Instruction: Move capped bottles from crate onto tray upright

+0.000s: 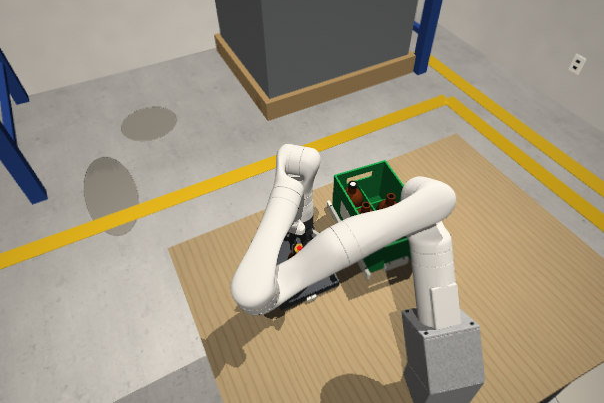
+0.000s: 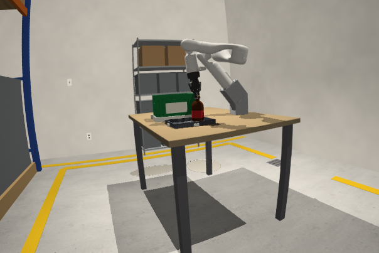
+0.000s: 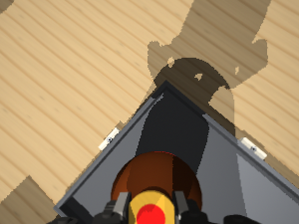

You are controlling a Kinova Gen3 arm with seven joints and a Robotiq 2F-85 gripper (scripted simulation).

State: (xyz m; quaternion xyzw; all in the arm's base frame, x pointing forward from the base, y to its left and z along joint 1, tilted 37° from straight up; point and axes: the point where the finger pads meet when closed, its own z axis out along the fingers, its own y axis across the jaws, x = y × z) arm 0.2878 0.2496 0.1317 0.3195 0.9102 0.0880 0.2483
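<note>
Right now my hand is 70 mm above the brown bottle. Also, from my hand: green crate (280 mm to the right, 100 mm ahead, 80 mm below); then grey tray (150 mm below, 60 mm ahead, 10 mm to the left).
</note>
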